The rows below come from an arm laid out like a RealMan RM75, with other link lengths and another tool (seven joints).
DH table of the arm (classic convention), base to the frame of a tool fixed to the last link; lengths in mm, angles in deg. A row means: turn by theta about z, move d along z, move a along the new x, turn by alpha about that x. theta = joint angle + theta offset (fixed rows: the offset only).
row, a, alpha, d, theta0
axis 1, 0, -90, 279, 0
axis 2, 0, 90, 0, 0
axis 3, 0, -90, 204.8, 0
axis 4, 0, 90, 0, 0
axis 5, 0, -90, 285.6, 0
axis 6, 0, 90, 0, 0
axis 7, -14.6, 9.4, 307.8, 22.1
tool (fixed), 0, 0, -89.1, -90
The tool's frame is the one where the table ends.
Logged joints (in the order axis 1, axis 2, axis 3, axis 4, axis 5, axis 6, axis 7), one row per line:
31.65, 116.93, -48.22, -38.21, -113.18, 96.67, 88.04
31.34, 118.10, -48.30, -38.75, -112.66, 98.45, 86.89
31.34, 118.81, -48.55, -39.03, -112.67, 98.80, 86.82
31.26, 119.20, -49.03, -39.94, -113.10, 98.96, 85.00
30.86, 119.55, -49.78, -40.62, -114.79, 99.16, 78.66
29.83, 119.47, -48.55, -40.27, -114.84, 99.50, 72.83
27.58, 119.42, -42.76, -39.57, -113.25, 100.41, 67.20
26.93, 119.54, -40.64, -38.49, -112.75, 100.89, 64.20
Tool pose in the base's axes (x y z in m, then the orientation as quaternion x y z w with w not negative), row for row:
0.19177, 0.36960, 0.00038, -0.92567, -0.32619, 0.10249, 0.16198
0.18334, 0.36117, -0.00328, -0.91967, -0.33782, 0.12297, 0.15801
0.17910, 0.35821, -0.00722, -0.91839, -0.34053, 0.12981, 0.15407
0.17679, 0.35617, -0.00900, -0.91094, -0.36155, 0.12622, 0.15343
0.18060, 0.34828, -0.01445, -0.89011, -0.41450, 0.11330, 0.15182
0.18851, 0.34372, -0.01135, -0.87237, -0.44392, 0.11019, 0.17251
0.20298, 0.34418, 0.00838, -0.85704, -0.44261, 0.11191, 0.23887
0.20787, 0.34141, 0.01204, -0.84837, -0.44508, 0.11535, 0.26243
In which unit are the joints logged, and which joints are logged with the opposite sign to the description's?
The joints are logged in degrees. Opposite sign: axis 6.
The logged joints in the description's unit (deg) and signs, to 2 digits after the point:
31.65, 116.93, -48.22, -38.21, -113.18, -96.67, 88.04
31.34, 118.10, -48.30, -38.75, -112.66, -98.45, 86.89
31.34, 118.81, -48.55, -39.03, -112.67, -98.80, 86.82
31.26, 119.20, -49.03, -39.94, -113.10, -98.96, 85.00
30.86, 119.55, -49.78, -40.62, -114.79, -99.16, 78.66
29.83, 119.47, -48.55, -40.27, -114.84, -99.50, 72.83
27.58, 119.42, -42.76, -39.57, -113.25, -100.41, 67.20
26.93, 119.54, -40.64, -38.49, -112.75, -100.89, 64.20

